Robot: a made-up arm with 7 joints.
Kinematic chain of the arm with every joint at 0, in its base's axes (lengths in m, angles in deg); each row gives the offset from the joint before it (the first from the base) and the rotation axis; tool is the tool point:
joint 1: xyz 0 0.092 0 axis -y
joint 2: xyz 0 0.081 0 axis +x
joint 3: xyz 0 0 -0.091 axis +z
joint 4: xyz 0 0 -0.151 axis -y
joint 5: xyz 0 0 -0.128 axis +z
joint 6: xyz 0 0 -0.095 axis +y
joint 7: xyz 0 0 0 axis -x
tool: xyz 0 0 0
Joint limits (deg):
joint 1: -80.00..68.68
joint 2: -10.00..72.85
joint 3: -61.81..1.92
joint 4: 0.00..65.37
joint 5: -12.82..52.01
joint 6: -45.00..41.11
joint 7: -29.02..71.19
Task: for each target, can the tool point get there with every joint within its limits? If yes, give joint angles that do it. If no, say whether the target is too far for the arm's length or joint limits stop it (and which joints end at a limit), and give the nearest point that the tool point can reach.
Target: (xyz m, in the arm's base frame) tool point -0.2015 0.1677 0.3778
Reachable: no: joint limits stop it (at a limit: joint 1, joint 4) | nearest point -0.4576 0.1545 -0.0807 | short by 0.525 m
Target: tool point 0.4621 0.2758 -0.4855
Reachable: no: too far | nearest point 0.3169 0.2435 -0.3329 | short by 0.213 m
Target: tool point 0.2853 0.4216 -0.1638
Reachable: yes | joints 38.52 59.46 -48.51 55.13 6.25 1.66 -20.53
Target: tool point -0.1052 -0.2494 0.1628
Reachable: no: joint limits stop it (at a limit: joint 1, joint 2, joint 3, joint 4) | nearest point -0.2777 -0.0611 -0.1462 | short by 0.401 m
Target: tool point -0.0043 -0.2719 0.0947
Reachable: no: joint limits stop it (at a limit: joint 1, joint 2, joint 3, joint 4) | nearest point 0.3132 -0.0611 -0.0194 | short by 0.398 m
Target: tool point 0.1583 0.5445 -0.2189
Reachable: yes | joints 23.32 59.15 -31.43 17.97 45.92 -32.88 -17.80
